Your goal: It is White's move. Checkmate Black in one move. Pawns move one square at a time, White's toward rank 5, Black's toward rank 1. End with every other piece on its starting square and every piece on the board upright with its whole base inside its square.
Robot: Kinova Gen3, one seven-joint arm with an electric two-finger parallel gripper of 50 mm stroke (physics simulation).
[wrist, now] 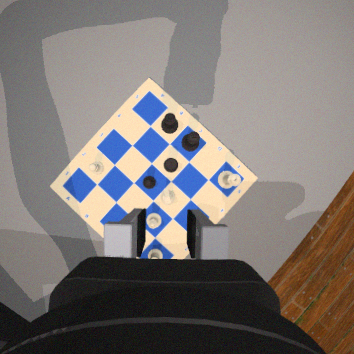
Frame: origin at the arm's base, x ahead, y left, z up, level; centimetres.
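Seen in the pictures: gripper, fingertip midpoint: [165,225].
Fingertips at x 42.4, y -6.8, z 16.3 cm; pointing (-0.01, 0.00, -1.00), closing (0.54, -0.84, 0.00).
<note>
Pixels of each thing's middle, then the offset from my fingertips to it. Level surfaces: height alone.
- chessboard at the middle of its body: [152,181] dx +0.8, dy +3.0, dz -22.9 cm
- C4 at the middle of its body: [170,164] dx +4.3, dy +2.2, dz -21.0 cm
- C3 at the middle of its body: [148,182] dx +0.5, dy +3.4, dz -21.0 cm
- small white piece at the middle of its body: [94,167] dx -2.0, dy +10.8, dz -21.0 cm
- tall white piece at the middle of its body: [230,179] dx +7.1, dy -5.6, dz -19.5 cm
- partly hidden white piece at the middle of its body: [154,258] dx -7.9, dy -3.3, dz -21.0 cm
- grey table top at its surface level: dz -23.2 cm
The chessboard [132,125] lies turned with its A5 corner at the top. A tall black piece [170,123] stands on B5 and another tall black piece [191,142] on C5. Small black pieces stand on C4 [171,164] and C3 [149,182]. A small white piece [96,166] stands on A2, a tall white piece [229,179] on E5, a white piece [168,197] on D3, a white piece [153,220] on D2 and a partly hidden white piece [155,254] on E1. My gripper [165,225] is partly open and empty, above the board's lower part. It hides some squares.
The grey table top [280,125] surrounds the board, with shadows of the arm across it. A brown plank floor [325,270] shows beyond the table's edge at the lower right.
</note>
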